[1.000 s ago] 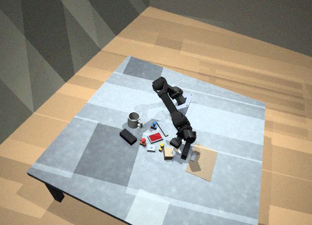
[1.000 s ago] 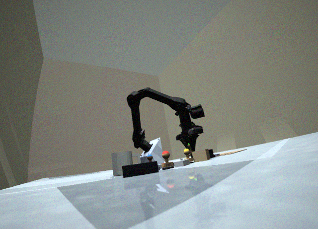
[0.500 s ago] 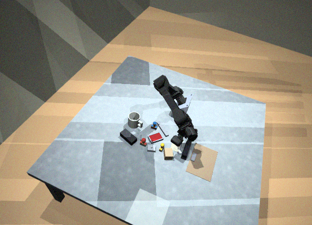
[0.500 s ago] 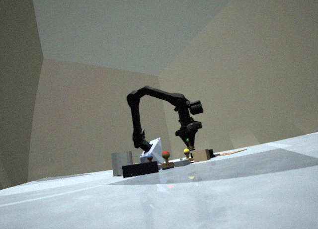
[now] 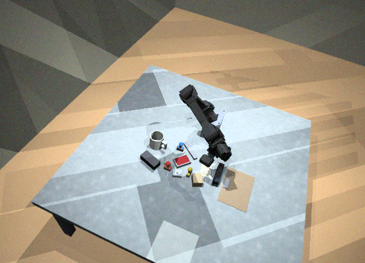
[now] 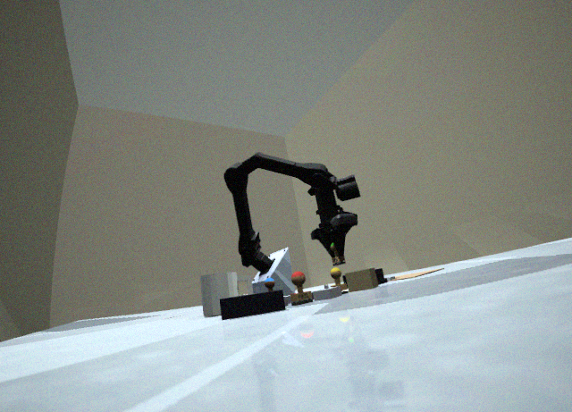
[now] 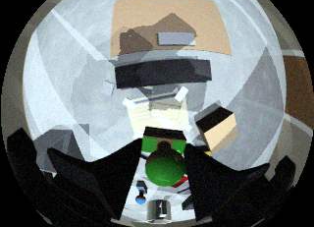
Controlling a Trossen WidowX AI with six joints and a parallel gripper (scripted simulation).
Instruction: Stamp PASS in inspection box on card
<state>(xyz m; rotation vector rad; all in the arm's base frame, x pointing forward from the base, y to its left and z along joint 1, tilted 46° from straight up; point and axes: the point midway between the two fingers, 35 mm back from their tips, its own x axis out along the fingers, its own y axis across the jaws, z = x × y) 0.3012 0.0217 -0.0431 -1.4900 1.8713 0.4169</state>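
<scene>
My gripper tip is 9 cm above the cream card. From my gripper tip the other things lie so: cardboard box (10 cm ahead, 4 cm to the right, 7 cm below); then black bar (2 cm ahead, 7 cm to the left, 8 cm below); then green-knobbed stamp (right at my gripper tip).
</scene>
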